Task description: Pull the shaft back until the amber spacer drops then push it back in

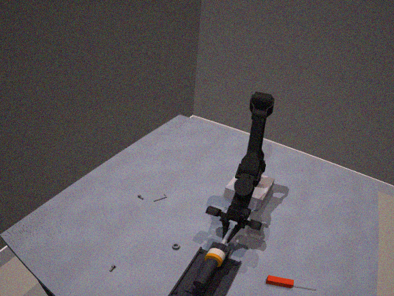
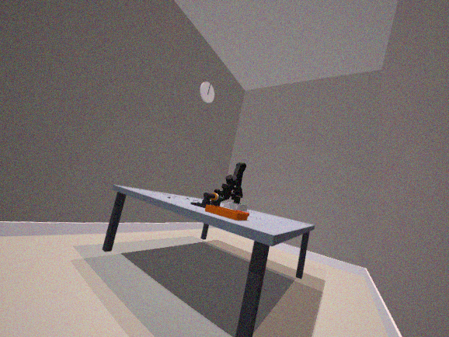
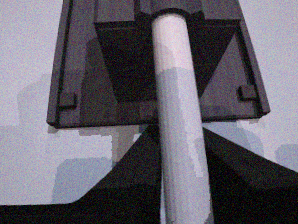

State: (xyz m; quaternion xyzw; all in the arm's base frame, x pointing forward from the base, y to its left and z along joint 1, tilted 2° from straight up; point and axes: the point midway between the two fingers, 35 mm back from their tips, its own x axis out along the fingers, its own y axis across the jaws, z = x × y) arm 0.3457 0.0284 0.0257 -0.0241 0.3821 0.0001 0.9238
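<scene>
The pale grey shaft lies 4 cm ahead of my gripper tip and 3 cm above it. Also, from my gripper tip: thin hex key (15 cm behind, 32 cm to the right, 5 cm below); red-handled screwdriver (5 cm ahead, 27 cm to the left, 5 cm below).
</scene>
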